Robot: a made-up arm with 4 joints. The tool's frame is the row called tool.
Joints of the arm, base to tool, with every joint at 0 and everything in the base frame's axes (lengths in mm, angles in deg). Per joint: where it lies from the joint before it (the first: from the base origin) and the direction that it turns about. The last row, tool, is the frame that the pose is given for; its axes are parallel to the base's.
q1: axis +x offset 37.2 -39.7 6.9
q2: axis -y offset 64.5 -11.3 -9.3
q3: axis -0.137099 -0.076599 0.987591 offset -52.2 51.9 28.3
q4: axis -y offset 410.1 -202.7 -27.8
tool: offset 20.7 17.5 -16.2
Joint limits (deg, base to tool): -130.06..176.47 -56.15..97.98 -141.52..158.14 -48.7..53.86
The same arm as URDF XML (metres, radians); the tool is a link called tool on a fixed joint. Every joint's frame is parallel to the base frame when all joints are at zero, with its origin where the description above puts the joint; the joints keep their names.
<robot name="arm">
  <joint name="q1" type="revolute">
    <parent link="base_link"/>
    <child link="link1"/>
    <origin xyz="0.0372 -0.0397 0.0069" rpy="0 0 0"/>
    <axis xyz="1 0 0"/>
    <limit lower="-2.27" upper="3.08"/>
  </joint>
  <joint name="q2" type="revolute">
    <parent link="link1"/>
    <child link="link2"/>
    <origin xyz="0.0645 -0.0113 -0.0093" rpy="0 0 0"/>
    <axis xyz="0 -1 0"/>
    <limit lower="-0.98" upper="1.7101"/>
  </joint>
  <joint name="q3" type="revolute">
    <parent link="link2"/>
    <child link="link3"/>
    <origin xyz="-0.0522 0.0519 0.0283" rpy="0 0 0"/>
    <axis xyz="-0.137099 -0.076599 0.987591"/>
    <limit lower="-2.47" upper="2.7601"/>
  </joint>
  <joint name="q4" type="revolute">
    <parent link="link3"/>
    <child link="link4"/>
    <origin xyz="0.4101 -0.2027 -0.0278" rpy="0 0 0"/>
    <axis xyz="0 -1 0"/>
    <limit lower="-0.85" upper="0.94"/>
  </joint>
  <joint name="tool_joint" type="fixed">
    <parent link="link4"/>
    <child link="tool"/>
    <origin xyz="0.0207 0.0175 -0.0162" rpy="0 0 0"/>
  </joint>
  <link name="base_link"/>
  <link name="link1"/>
  <link name="link2"/>
  <link name="link3"/>
  <link name="link4"/>
  <link name="tool"/>
</robot>

